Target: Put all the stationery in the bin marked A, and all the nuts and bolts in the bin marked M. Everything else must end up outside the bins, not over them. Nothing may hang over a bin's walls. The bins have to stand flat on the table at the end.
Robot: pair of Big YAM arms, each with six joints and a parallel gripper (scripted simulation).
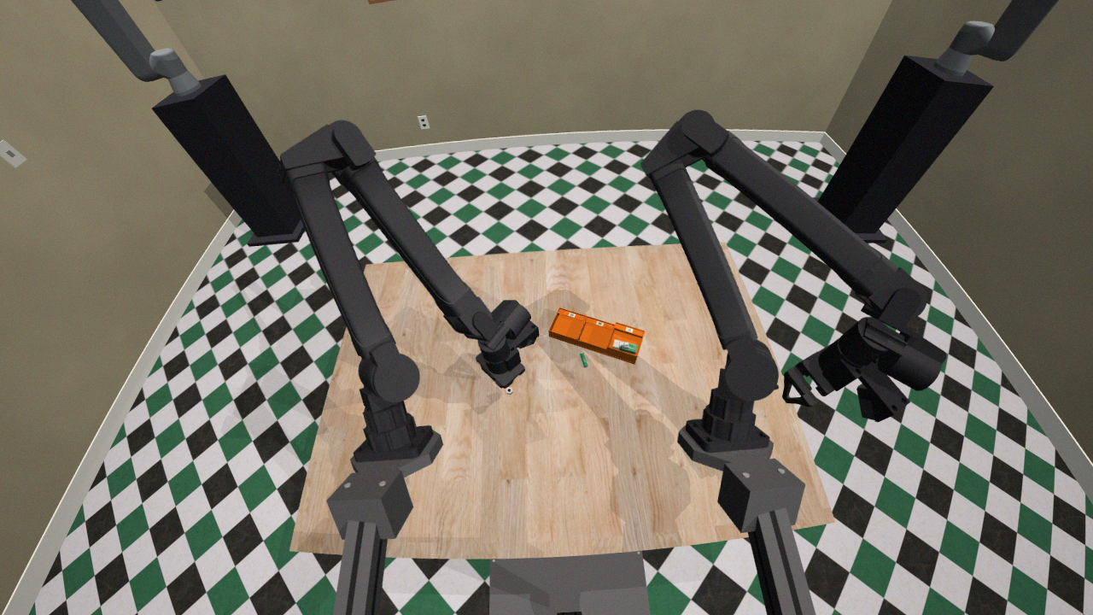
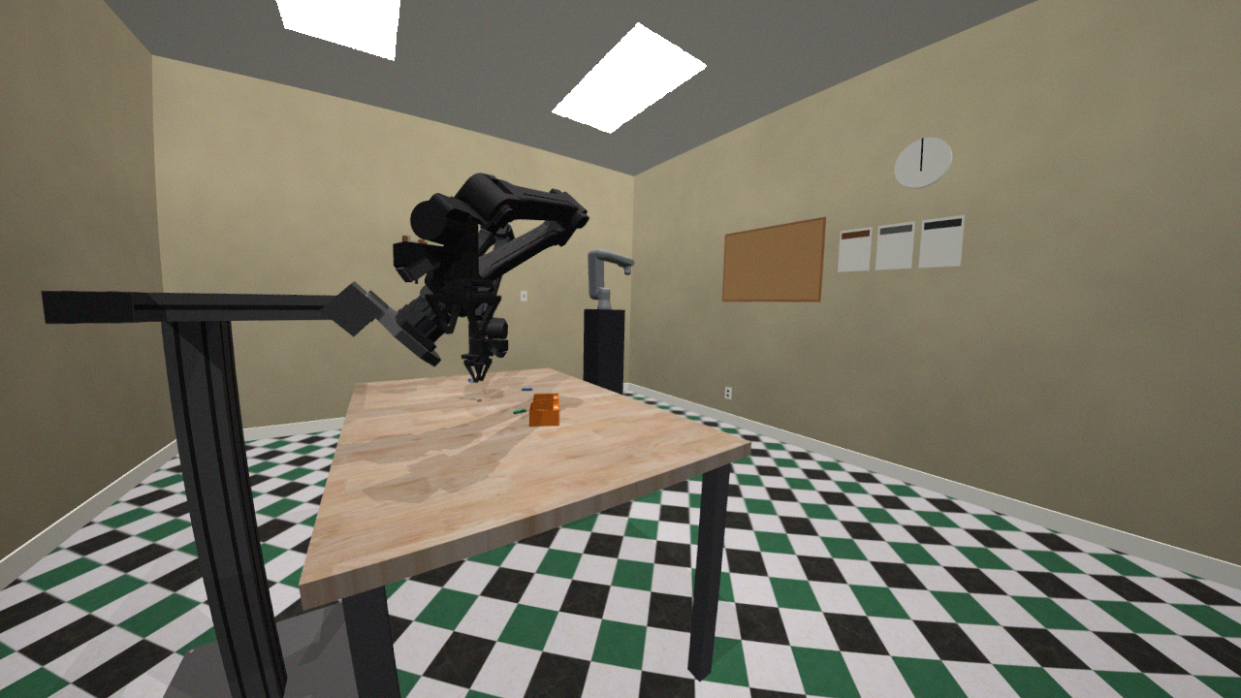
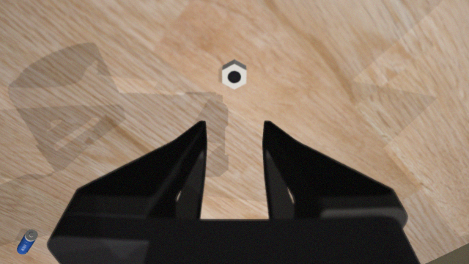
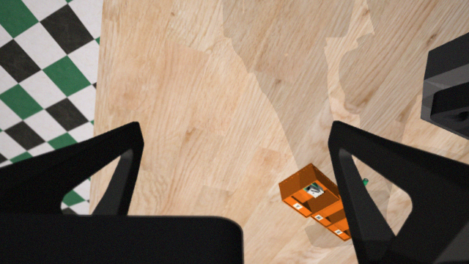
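The hex nut is 70 mm below my left hand. Also, from my left hand: pencil sharpener 110 mm ahead, 310 mm to the right, 50 mm below; green cylinder 80 mm ahead, 200 mm to the right, 70 mm below; blue cylinder 200 mm ahead, 80 mm to the left, 70 mm below.
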